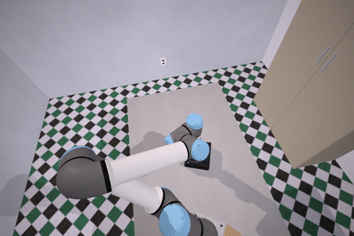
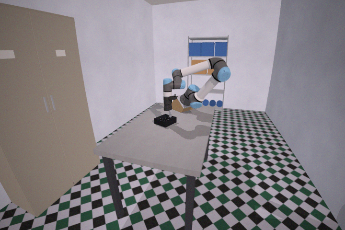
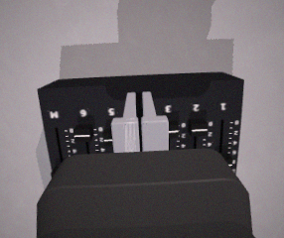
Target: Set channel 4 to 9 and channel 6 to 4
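The channel 5 cap is 30 mm behind my hand, 10 mm to the right of it and 30 mm below it. Round my hand: channel 6 cap (50 mm behind, 30 mm below); then channel 3 cap (10 mm ahead, 30 mm to the right, 30 mm below); then channel 2 cap (30 mm ahead, 40 mm to the right, 30 mm below).
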